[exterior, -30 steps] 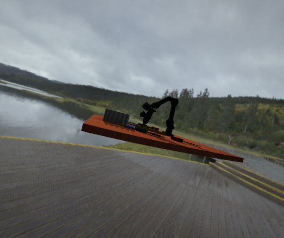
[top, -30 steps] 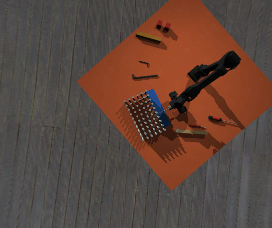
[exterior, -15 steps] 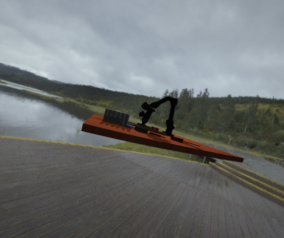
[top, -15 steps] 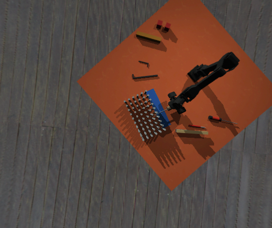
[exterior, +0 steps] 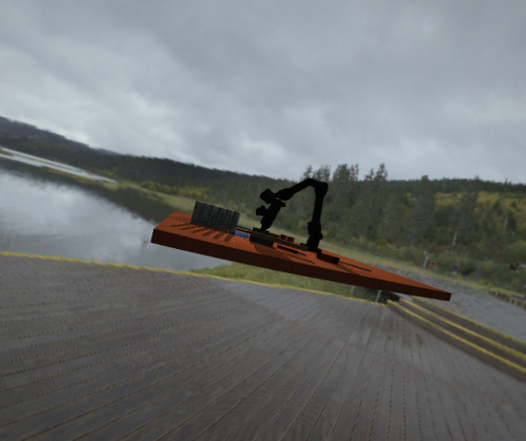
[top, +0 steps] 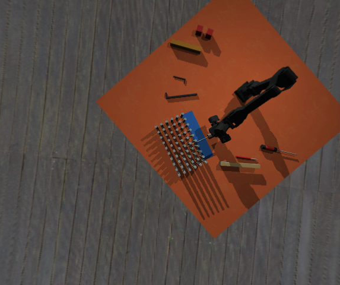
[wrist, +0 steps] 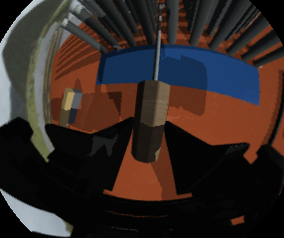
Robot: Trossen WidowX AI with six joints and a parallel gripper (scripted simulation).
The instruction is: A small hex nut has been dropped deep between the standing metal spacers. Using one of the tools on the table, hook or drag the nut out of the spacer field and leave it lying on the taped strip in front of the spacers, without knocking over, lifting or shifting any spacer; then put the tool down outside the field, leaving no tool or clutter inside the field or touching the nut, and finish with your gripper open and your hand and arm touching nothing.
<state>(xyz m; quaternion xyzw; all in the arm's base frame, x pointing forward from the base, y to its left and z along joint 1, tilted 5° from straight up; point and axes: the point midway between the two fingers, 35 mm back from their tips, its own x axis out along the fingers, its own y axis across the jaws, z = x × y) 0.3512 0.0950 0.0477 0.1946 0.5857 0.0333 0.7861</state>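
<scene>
Right now the blue taped strip is 90 mm ahead of my gripper tip, 60 mm to the right of it and 40 mm below it. Round my gripper tip: yellow bar: 210 mm behind, 610 mm to the right, 20 mm below; small red screwdriver: 110 mm behind, 300 mm to the left, 30 mm below; small L-shaped key: 50 mm behind, 450 mm to the right, 30 mm below.
</scene>
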